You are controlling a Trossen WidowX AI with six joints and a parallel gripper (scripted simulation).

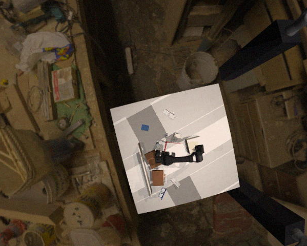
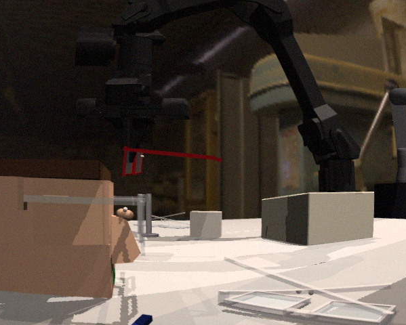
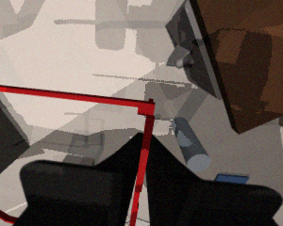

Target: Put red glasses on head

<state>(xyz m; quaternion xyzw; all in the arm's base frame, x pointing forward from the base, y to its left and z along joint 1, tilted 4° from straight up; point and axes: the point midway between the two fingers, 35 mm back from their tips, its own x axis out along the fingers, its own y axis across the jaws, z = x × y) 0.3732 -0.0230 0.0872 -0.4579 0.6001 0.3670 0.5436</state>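
The grey post lies 150 mm to the right of my gripper tip, 110 mm below it and 50 mm behind it. Also, from my gripper tip: long rod 230 mm ahead, 180 mm to the left, 80 mm below; blue tag 270 mm to the right, 160 mm ahead, 130 mm below.
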